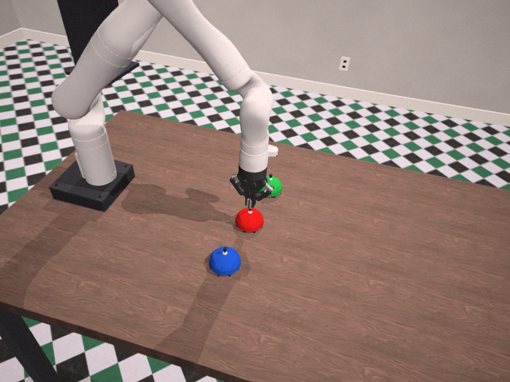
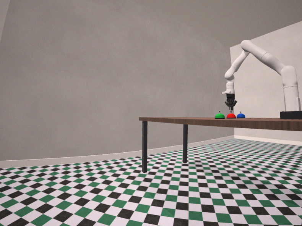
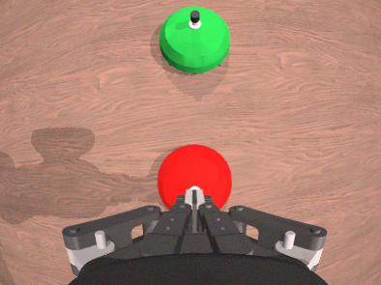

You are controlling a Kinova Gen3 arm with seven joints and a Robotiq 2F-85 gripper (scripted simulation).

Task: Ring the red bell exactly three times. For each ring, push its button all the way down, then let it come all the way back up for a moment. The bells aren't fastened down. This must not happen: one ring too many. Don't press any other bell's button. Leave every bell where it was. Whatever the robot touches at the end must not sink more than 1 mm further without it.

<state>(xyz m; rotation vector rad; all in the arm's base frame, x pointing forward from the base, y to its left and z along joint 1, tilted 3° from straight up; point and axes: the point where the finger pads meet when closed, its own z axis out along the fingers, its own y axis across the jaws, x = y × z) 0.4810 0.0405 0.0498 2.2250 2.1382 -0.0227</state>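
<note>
Now: the red bell 5 cm below my hand. Round my hand: green bell (1 cm ahead, 16 cm to the left, 5 cm below); then blue bell (1 cm behind, 16 cm to the right, 5 cm below).
</note>
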